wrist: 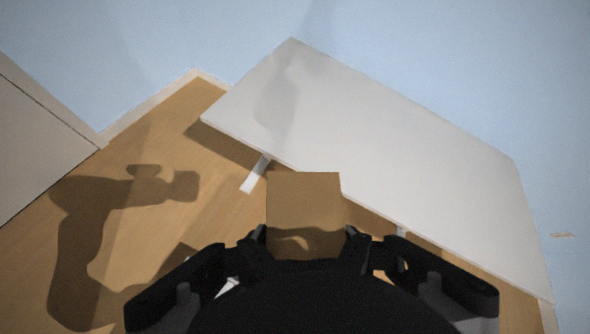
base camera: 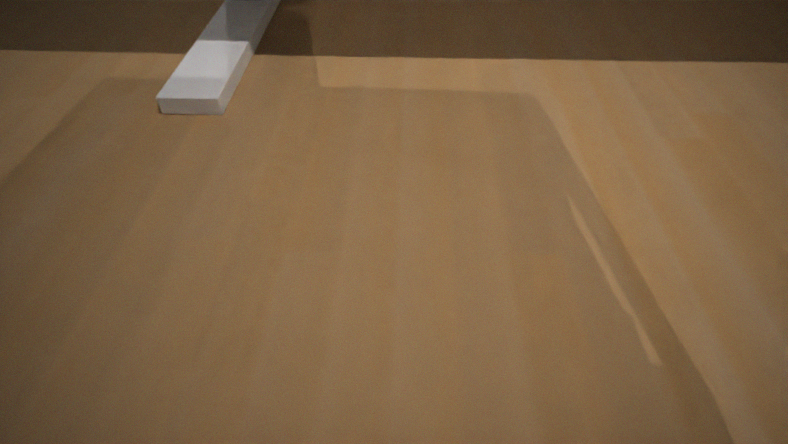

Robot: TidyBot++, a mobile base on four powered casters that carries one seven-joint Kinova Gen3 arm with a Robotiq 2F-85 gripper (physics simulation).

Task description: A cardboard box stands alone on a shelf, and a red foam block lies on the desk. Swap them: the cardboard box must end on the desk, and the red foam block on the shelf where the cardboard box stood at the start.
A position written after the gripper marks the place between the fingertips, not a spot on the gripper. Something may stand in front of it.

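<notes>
The wrist view takes in the gripper point(wrist: 301, 232), together with a white desk point(wrist: 310, 112) and a cardboard box point(wrist: 305, 219). In the base camera view, the cardboard box is out of frame.
</notes>
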